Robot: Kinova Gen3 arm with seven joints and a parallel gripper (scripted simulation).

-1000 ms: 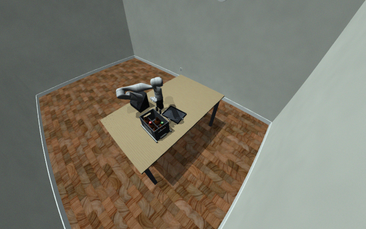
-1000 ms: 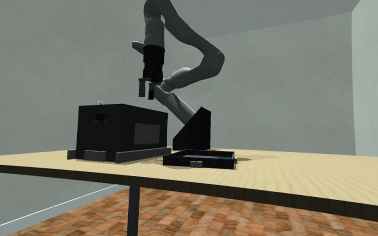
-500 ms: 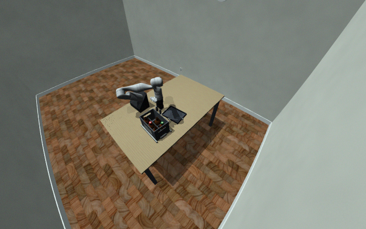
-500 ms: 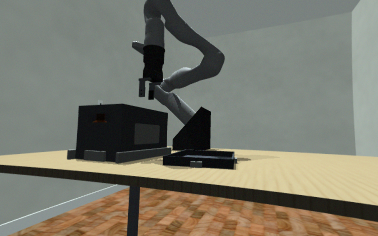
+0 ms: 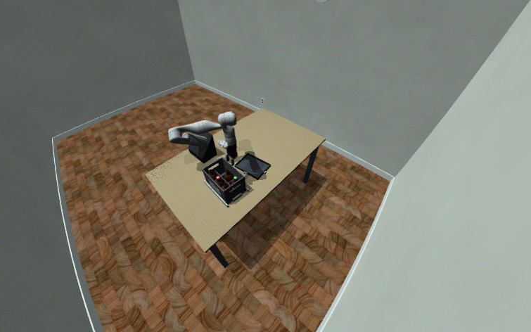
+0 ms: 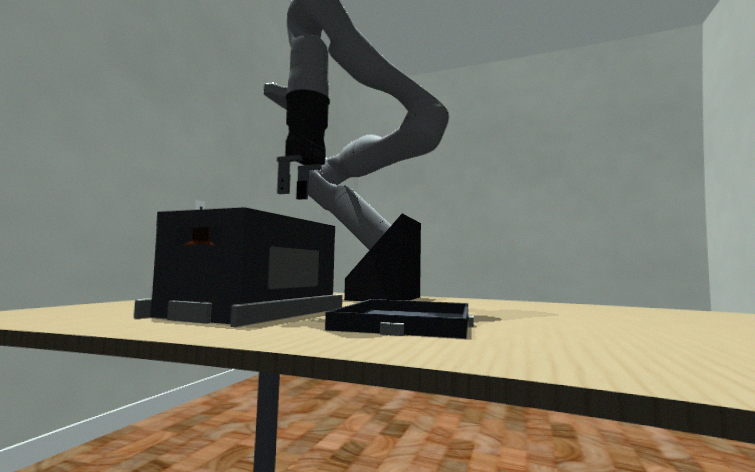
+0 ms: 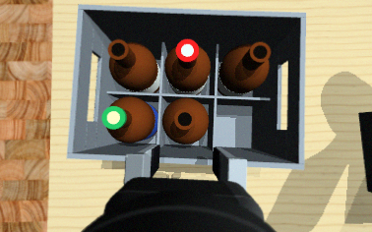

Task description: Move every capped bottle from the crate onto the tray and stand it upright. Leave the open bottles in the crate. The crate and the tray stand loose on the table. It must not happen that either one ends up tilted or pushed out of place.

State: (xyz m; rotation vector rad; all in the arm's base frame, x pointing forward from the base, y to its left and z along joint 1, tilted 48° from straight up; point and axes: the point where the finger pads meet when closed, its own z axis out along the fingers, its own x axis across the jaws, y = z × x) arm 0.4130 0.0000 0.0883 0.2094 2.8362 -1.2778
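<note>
Right now my hand is 1 cm past the dark crate, 8 cm to the left of it and 15 cm above it. Also, from my hand: black tray 1 cm ahead, 22 cm to the left, 22 cm below; green-capped bottle 9 cm ahead, 5 cm to the right, 15 cm below.
</note>
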